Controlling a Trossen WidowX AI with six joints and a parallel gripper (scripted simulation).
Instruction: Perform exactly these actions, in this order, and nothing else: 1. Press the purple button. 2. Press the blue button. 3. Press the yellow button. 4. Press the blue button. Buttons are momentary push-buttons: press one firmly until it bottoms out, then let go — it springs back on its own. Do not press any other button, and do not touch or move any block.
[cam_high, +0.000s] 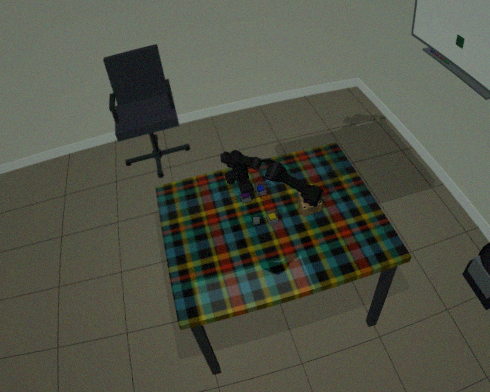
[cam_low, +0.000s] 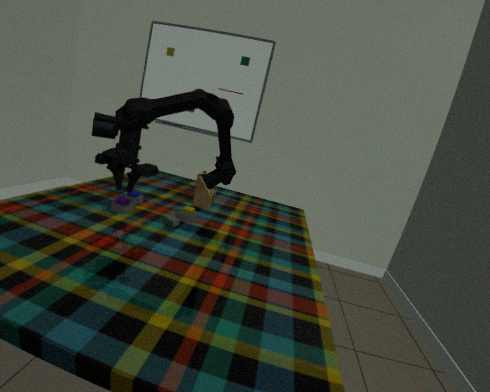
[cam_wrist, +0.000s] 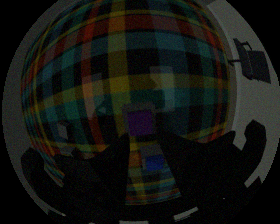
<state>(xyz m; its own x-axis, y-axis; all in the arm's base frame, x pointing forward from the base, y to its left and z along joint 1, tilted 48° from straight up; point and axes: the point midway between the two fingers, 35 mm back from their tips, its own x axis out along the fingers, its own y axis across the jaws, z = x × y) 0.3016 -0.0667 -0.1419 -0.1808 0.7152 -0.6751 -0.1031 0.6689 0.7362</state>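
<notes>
The purple button lies 3 cm below my gripper tip. Round my gripper tip: yellow button: 11 cm behind, 18 cm to the left, 3 cm below; small grey block: 3 cm behind, 17 cm to the left, 6 cm below; blue button: 9 cm behind, 3 cm to the right, 3 cm below.
</notes>
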